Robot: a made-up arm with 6 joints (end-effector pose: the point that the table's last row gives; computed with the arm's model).
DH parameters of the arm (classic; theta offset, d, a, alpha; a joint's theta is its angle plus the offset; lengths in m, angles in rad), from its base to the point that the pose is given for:
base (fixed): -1.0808 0 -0.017 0
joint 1: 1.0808 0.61 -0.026 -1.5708
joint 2: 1.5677 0 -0.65 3.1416
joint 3: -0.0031 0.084 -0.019 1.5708
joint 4: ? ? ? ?
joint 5: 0 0.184 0.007 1.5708
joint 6: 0 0.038 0.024 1.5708
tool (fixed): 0 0.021 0 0
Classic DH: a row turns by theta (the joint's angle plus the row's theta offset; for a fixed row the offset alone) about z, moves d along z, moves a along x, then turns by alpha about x.
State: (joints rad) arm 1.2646 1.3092 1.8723 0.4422 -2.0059 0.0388
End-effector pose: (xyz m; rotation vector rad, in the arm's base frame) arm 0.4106 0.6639 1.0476 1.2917 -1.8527 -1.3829
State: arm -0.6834 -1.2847 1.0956 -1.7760 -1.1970 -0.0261
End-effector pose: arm -0.6232 0.3957 1.0612 -2.6915 0.3047 1.1168
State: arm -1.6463 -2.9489 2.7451 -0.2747 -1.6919 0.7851
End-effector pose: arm -0.2922 -0.0326 -0.1404 0.7729 0.8670 2.2545
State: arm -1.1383 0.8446 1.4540 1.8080 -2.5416 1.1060
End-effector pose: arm 0.2647 -0.5025 1.3660 2.4522 1.6260 1.0112
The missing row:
joint 4: 0 -0.277 -0.019 -1.5708
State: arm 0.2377 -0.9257 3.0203 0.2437 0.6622 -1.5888
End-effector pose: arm -0.5986 -0.3729 0.7829 1.1942 1.5294 1.5582
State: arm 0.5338 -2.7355 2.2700 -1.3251 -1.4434 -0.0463
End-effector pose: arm -0.2038 -0.3037 -0.2562 -1.5038 -0.8009 -2.0768
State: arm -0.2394 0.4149 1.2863 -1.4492 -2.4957 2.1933
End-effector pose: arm 0.5106 -0.2760 1.3145 2.3364 0.3131 -0.2738
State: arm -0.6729 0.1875 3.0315 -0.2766 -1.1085 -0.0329
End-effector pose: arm -0.2685 -0.0981 1.3051 -1.8287 0.3815 -0.4885
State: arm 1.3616 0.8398 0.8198 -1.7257 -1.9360 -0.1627
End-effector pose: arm 0.2614 0.6925 0.8918 -0.2140 0.0032 -1.3991
